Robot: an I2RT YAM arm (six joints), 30 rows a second.
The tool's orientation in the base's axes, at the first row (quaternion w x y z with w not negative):
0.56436, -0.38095, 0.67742, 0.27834
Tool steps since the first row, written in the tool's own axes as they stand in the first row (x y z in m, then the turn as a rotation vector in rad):
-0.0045, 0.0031, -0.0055, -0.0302, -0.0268, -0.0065
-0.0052, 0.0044, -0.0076, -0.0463, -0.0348, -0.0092
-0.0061, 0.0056, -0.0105, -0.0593, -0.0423, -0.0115
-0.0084, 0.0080, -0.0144, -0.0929, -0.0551, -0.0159
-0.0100, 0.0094, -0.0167, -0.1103, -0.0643, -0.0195
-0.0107, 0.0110, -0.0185, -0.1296, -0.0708, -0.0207
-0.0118, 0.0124, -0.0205, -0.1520, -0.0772, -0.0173
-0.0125, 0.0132, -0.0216, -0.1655, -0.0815, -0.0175
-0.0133, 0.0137, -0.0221, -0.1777, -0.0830, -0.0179
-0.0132, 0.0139, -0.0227, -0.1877, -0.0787, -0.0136
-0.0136, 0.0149, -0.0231, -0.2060, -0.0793, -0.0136
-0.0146, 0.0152, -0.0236, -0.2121, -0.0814, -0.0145
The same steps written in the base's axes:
-0.0053, -0.0018, 0.0054, 0.0209, -0.0140, 0.0323
-0.0075, -0.0026, 0.0064, 0.0272, -0.0174, 0.0490
-0.0100, -0.0041, 0.0078, 0.0331, -0.0208, 0.0625
-0.0140, -0.0055, 0.0108, 0.0437, -0.0246, 0.0970
-0.0163, -0.0062, 0.0127, 0.0506, -0.0291, 0.1152
-0.0186, -0.0067, 0.0137, 0.0568, -0.0298, 0.1346
-0.0208, -0.0073, 0.0151, 0.0656, -0.0261, 0.1561
-0.0220, -0.0076, 0.0160, 0.0700, -0.0259, 0.1696
-0.0226, -0.0075, 0.0169, 0.0720, -0.0246, 0.1817
-0.0231, -0.0079, 0.0169, 0.0715, -0.0167, 0.1903
-0.0241, -0.0076, 0.0173, 0.0733, -0.0134, 0.2082
-0.0246, -0.0077, 0.0184, 0.0750, -0.0140, 0.2145

